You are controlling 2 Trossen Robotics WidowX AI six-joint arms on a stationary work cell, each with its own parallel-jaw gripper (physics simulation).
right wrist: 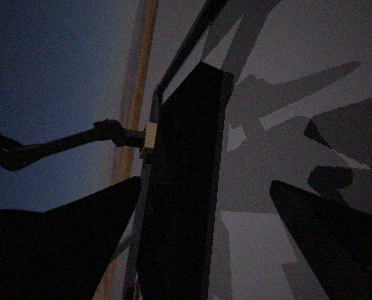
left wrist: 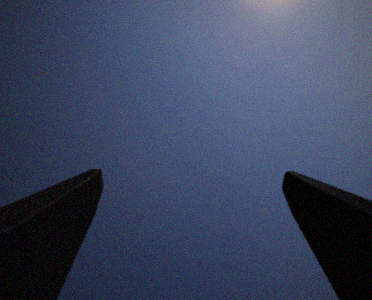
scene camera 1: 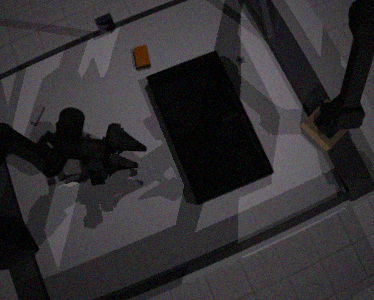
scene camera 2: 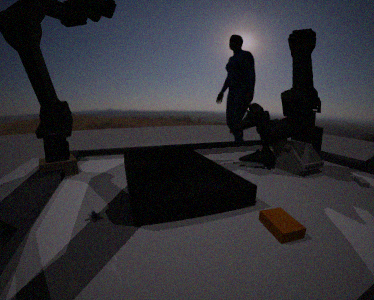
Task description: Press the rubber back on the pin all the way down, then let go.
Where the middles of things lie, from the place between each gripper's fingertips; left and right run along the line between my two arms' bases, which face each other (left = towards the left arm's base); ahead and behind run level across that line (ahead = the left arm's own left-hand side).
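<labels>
The black tray [scene camera 1: 216,143] is what my left hand is measured to: the hand is 63 cm above the black tray, 38 cm past it and 17 cm to the left of it.
My right hand is 40 mm above the black tray, 30 mm past it and 190 mm to the right of it. Going by its middle, the black tray is nearer to my right hand than to my left hand.
</labels>
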